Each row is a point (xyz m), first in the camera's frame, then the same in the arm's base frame.
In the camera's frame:
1: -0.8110 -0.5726 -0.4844
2: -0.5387 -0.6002 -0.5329
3: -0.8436 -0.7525 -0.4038
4: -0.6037 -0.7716 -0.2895
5: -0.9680 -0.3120 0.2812
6: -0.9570 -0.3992 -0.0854
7: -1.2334 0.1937 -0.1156
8: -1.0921 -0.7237 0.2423
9: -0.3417 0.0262 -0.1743
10: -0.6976 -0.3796 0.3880
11: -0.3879 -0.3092 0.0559
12: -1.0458 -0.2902 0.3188
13: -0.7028 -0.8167 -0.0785
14: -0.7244 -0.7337 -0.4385
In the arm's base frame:
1: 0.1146 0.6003 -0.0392
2: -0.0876 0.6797 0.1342
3: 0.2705 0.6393 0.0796
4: 0.1435 0.5803 0.3062
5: 0.3441 -0.1813 0.0842
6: 0.2599 0.1650 -0.0388
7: 0.1113 -0.1863 -0.5711
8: 0.6604 0.0825 0.2137
9: -0.4717 0.0392 0.0891
10: 0.2200 -0.2028 0.3548
11: -0.1643 0.0492 0.3593
12: 0.4020 -0.2312 0.0384
13: 0.3156 0.4292 0.3687
14: 0.1595 0.6665 0.1315

